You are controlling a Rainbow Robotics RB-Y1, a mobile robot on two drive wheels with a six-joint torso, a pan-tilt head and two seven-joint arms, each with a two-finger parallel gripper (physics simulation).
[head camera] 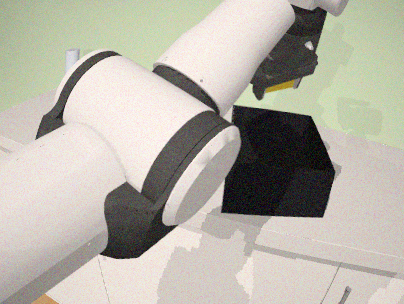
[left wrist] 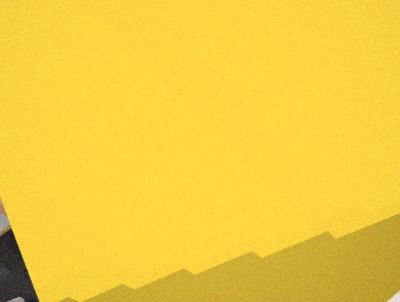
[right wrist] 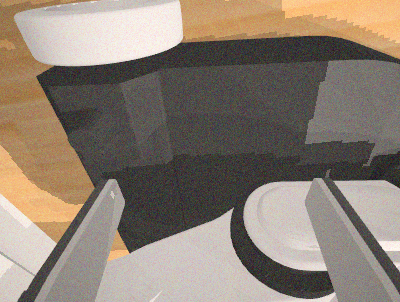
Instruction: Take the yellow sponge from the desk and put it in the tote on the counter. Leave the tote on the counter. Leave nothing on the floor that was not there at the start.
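Places are measured from the robot's base along level axes (x down, y right, z back), in centimetres.
Pixels of known places: left gripper, fingertip midpoint: (head camera: 275, 89); right gripper, fingertip midpoint: (right wrist: 212, 190).
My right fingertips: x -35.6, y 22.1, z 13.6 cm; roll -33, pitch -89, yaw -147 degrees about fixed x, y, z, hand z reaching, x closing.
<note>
For each thing: its top centre in the pictures, then the offset to it from my right fingertips. "spot": a spot on its surface instead. Level surfaces: height alone.
- yellow sponge, top centre: (head camera: 266, 29) dy -47.2, dx -88.5, dz -63.8 cm
- black tote, top centre: (head camera: 279, 133) dy -47.8, dx -65.6, dz -77.2 cm
- counter, surface height: dx -55.6 cm
- pale upright cylinder, top centre: (head camera: 72, 49) dy -141.0, dx -72.6, dz -97.8 cm
- cabinet handle, surface spot: (head camera: 346, 295) spot: dy -20.1, dx -43.9, dz -60.4 cm
- wooden floor, surface height: dx +35.4 cm
The yellow sponge (head camera: 281, 87) (left wrist: 200, 125) is between the fingers of my left gripper (head camera: 279, 89) and fills most of the left wrist view. My left gripper is shut on it and holds it in the air above and behind the tote's far rim in the head camera picture. The black tote (head camera: 277, 175) stands on the counter (head camera: 367, 200); my left arm hides part of its left side, and its inside is too dark to make out. My right gripper (right wrist: 212, 190) is open and empty, with its fingers wide apart over the robot's own base.
A pale upright cylinder (head camera: 72, 60) stands behind my left arm at the left. The green wall is behind the counter. A cabinet handle (head camera: 346, 295) shows on the counter's front. The robot's dark base (right wrist: 225, 105) and a white wheel-like part (right wrist: 105, 37) show above the wooden floor (right wrist: 25, 120).
</note>
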